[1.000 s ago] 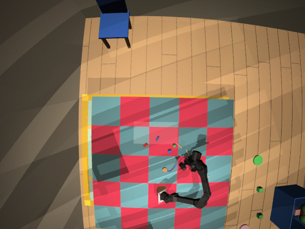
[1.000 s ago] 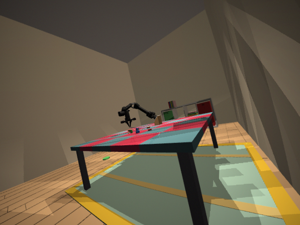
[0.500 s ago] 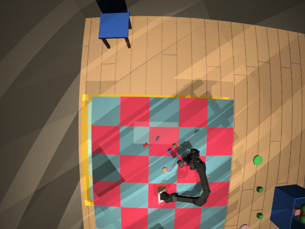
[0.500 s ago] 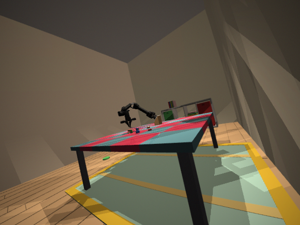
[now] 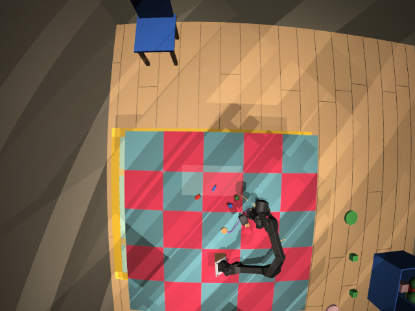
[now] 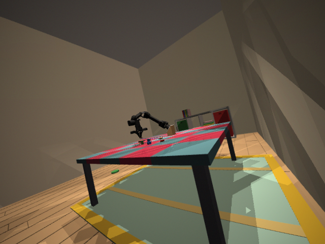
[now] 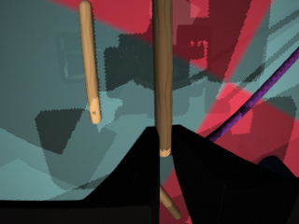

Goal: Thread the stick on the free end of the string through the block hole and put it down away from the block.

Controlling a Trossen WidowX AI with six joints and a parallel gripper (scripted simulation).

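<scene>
My gripper tip is now 110 mm past the wooden block, 40 mm above it and 20 mm to the right of it. Also, from my gripper tip: small wooden piece 140 mm to the right, 120 mm behind, 50 mm below; loose stick 50 mm below, 40 mm to the right, 10 mm ahead; green piece 80 mm to the left, 80 mm ahead, 40 mm below.
</scene>
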